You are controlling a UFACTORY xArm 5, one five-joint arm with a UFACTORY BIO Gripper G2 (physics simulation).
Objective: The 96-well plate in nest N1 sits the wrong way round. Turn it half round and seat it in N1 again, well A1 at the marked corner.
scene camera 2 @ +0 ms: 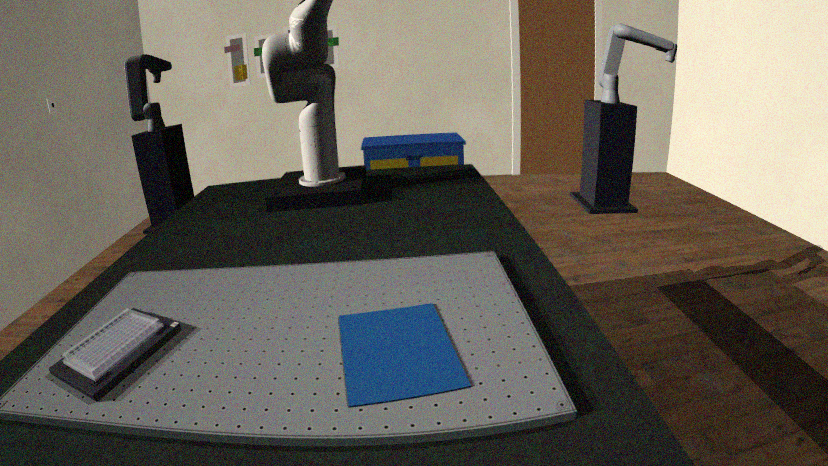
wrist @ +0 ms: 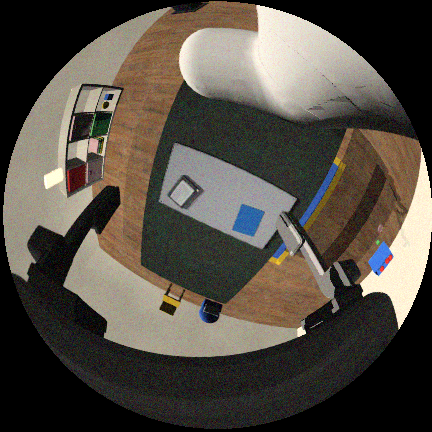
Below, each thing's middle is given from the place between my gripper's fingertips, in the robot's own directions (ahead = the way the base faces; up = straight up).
Right now the white 96-well plate (scene camera 2: 101,351) is 61 cm below my hand, 33 cm ahead of it and 19 cm to the right of it. From my hand the other things lie so: flat blue sheet (scene camera 2: 396,354): 63 cm below, 30 cm ahead, 20 cm to the left.
